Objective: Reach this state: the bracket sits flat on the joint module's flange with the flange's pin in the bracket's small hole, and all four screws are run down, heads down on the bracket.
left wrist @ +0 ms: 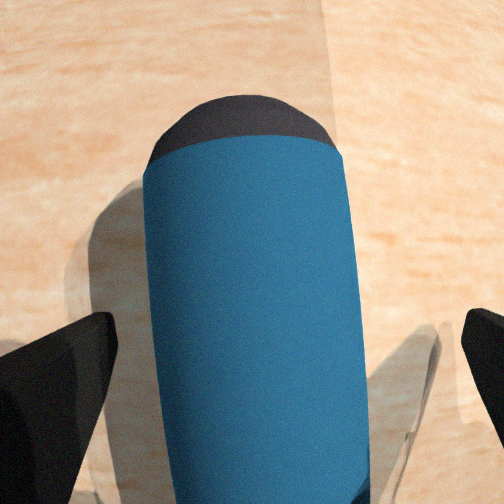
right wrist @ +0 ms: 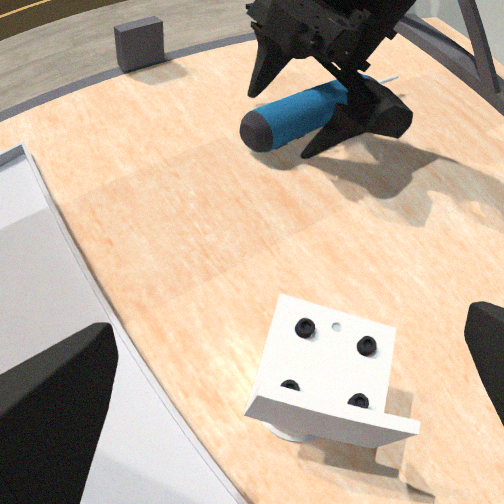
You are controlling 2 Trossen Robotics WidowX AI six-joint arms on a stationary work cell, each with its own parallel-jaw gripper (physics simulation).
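The white bracket (right wrist: pixel 327 372) sits on the joint module (right wrist: pixel 292 433), which is mostly hidden beneath it. The pin (right wrist: pixel 336 327) shows in the bracket's small hole. Several black screws stand in the bracket, such as one (right wrist: pixel 304 327) at the far left and one (right wrist: pixel 358 400) at the near right. A screwdriver with a blue handle and dark cap (left wrist: pixel 255 310) lies on the wooden table; it also shows in the right wrist view (right wrist: pixel 292 120). My left gripper (left wrist: pixel 290 380) is open, its fingers on either side of the handle, not touching it. My right gripper (right wrist: pixel 290 395) is open above the bracket.
A grey tray (right wrist: pixel 60 350) lies at the left. A small dark grey block (right wrist: pixel 139 42) stands at the table's far edge. A dark frame strut (right wrist: pixel 475 45) runs at the far right.
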